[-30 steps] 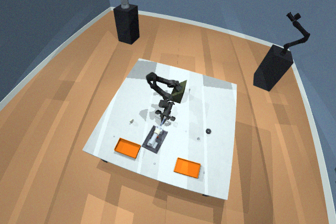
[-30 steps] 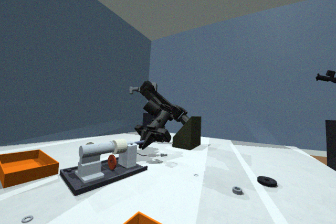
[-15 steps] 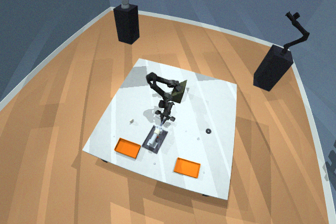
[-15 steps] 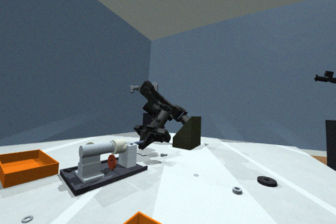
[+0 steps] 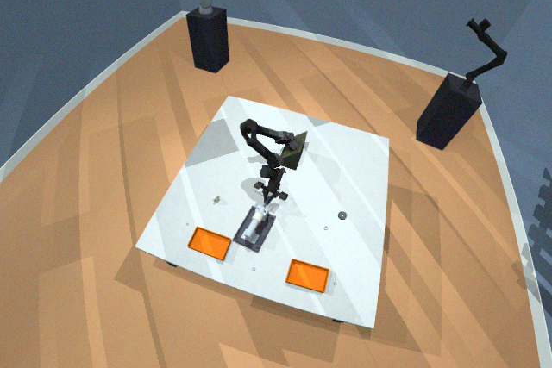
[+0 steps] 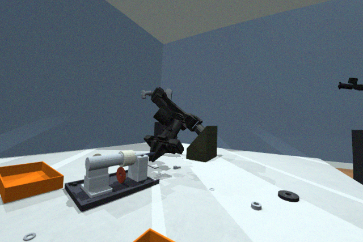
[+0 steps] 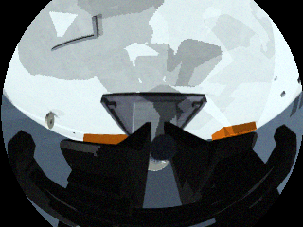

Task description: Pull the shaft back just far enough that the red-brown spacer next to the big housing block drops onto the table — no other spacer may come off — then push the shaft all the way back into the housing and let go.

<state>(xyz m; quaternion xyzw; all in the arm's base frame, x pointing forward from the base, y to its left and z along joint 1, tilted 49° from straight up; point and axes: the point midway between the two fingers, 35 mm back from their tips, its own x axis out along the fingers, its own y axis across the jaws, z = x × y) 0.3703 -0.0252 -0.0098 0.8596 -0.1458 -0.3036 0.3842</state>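
My gripper tip is now 120 mm short of the red-brown spacer and 20 mm above it. The rest, counted from my gripper tip: black washer (150 mm behind, 420 mm to the left, 50 mm below); dark shaft (40 mm ahead, 30 mm above); bolt (140 mm behind, 20 mm to the left, 50 mm below).
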